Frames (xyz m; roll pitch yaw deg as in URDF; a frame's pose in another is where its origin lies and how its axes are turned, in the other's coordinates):
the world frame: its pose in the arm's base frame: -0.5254 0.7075 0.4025 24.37 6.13 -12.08
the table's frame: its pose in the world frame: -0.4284 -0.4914 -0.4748 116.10 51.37 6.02
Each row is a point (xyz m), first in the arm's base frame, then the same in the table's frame.
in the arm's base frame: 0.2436 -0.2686 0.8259
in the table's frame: -0.1718 1.7148 -0.6670
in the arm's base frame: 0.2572 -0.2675 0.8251
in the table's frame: -0.1626 1.7225 -0.6735
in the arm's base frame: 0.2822 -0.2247 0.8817
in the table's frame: -0.1784 1.7239 -0.7470
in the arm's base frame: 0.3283 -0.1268 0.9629
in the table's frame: -0.1854 1.7063 -0.8810
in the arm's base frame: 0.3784 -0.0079 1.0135
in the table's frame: -0.1617 1.6679 -1.0120
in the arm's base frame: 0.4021 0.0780 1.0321
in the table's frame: -0.1388 1.6270 -1.0901
